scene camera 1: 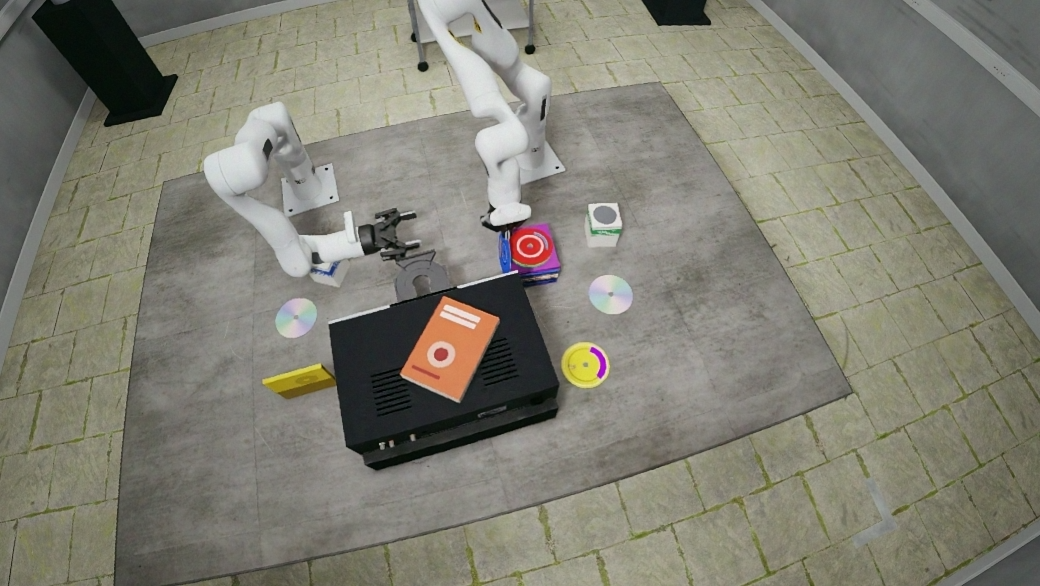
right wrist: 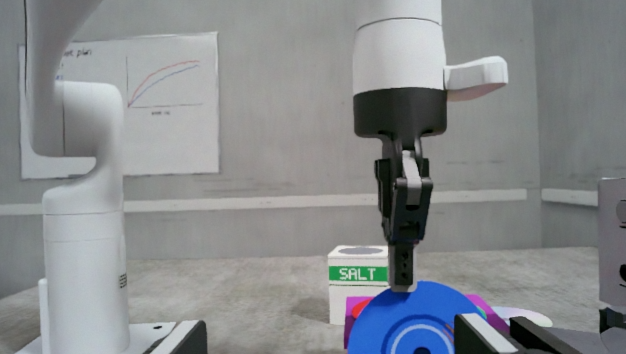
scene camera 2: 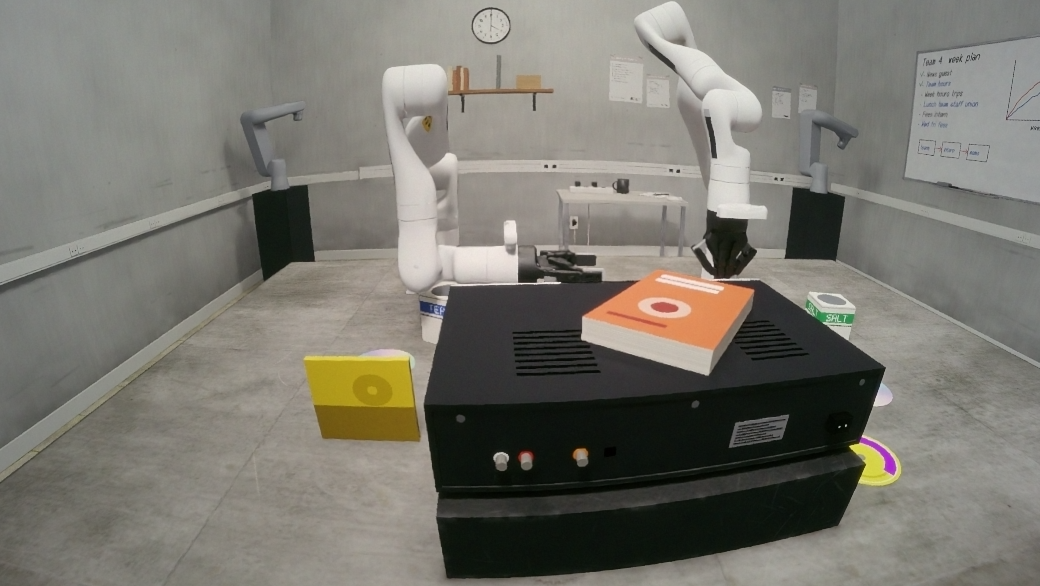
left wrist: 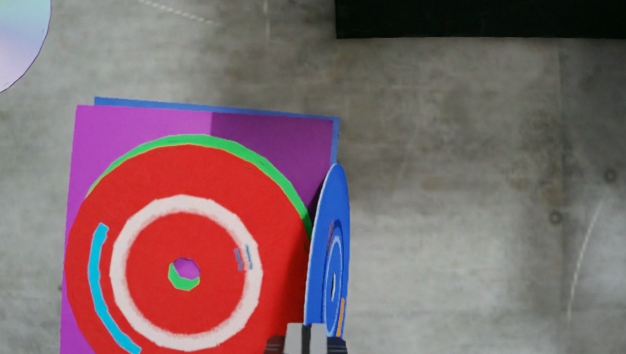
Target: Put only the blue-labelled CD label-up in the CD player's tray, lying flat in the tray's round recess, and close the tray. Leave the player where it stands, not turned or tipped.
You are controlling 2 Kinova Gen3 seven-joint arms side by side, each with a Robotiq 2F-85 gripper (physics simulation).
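Places are measured from the left arm's base along level axes (x ahead, y left, z up), in metres.
Pixels of known places: left gripper, fingertip midpoint: [scene camera 1: 506, 236] [right wrist: 402, 289] [left wrist: 306, 348]; right gripper, fingertip midpoint: [scene camera 1: 418, 228] [right wrist: 330, 345] [scene camera 2: 600, 267]; left arm's base, origin of the base link: [scene camera 1: 529, 159] [right wrist: 91, 349]; right arm's base, origin of the base link: [scene camera 1: 309, 189] [scene camera 2: 443, 280].
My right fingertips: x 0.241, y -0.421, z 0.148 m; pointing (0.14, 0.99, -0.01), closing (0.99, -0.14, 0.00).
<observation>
Ahead of a thing's pixels: the offset from my right fingertips to its top centre. "*": to the spot under its first point.
The blue-labelled CD @(dx +0.102, dy +0.192, dz -0.030 m) [scene camera 1: 503, 252] [left wrist: 325, 210] [right wrist: 377, 322] stands on edge, leaning against the left side of a case stack. My left gripper [scene camera 1: 507, 228] [left wrist: 306, 337] [right wrist: 402, 289] points down and is shut on its upper rim. The black CD player [scene camera 1: 350, 363] [scene camera 2: 473, 378] [left wrist: 480, 19] [right wrist: 612, 240] stands upright; its grey tray @(dx +0.194, dy -0.045, dz -0.002 m) [scene camera 1: 404, 280] is out at the front, with the round recess partly visible and no disc seen there. My right gripper [scene camera 1: 417, 230] [scene camera 2: 598, 267] [right wrist: 327, 335] is open and level, beside the tray's outer end.
A red CD @(dx +0.119, dy +0.259, dz -0.073 m) [scene camera 1: 520, 243] [left wrist: 280, 295] lies over a green one on a purple case @(* dx +0.194, dy +0.279, dz -0.075 m) [left wrist: 125, 120]. An orange book @(dx +0.366, dy -0.032, dz +0.073 m) [scene camera 1: 465, 356] [scene camera 2: 691, 320] lies on the player. A salt box @(dx +0.118, dy +0.485, dz -0.052 m) [scene camera 1: 604, 225], two silvery discs @(dx +0.029, dy -0.395, dz -0.147 m) [scene camera 1: 295, 318] @(dx +0.302, dy +0.418, dz -0.147 m) [scene camera 1: 618, 294], a yellow disc @(dx +0.453, dy +0.263, dz -0.147 m) [scene camera 1: 578, 356] and a yellow case @(dx +0.249, dy -0.393, dz -0.023 m) [scene camera 1: 302, 379] stand or lie around.
</observation>
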